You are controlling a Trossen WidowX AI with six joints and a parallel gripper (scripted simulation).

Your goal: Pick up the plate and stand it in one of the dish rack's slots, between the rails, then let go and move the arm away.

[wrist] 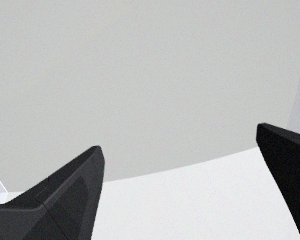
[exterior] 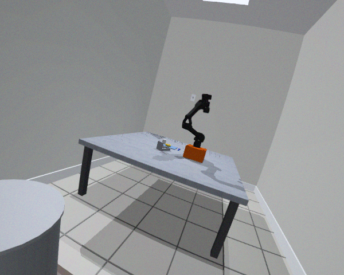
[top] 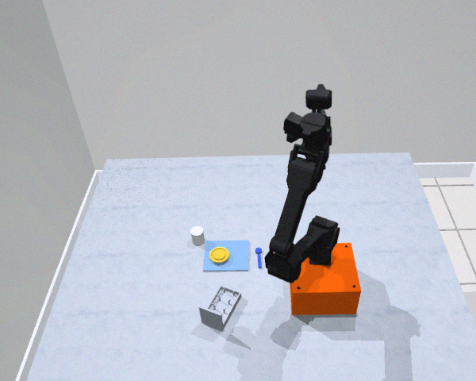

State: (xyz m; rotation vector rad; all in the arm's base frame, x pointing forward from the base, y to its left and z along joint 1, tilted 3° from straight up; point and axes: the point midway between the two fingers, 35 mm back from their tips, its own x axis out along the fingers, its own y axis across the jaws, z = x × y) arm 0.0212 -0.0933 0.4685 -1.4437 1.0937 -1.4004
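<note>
The yellow plate is 56 cm below my gripper tip, 30 cm ahead of it and 11 cm to the left of it. From my gripper tip the other things lie so: blue spoon 57 cm below, 17 cm ahead, 8 cm to the left; then white cup 55 cm below, 39 cm ahead, 4 cm to the left; then grey dish rack 55 cm below, 31 cm to the left, 25 cm ahead.
</note>
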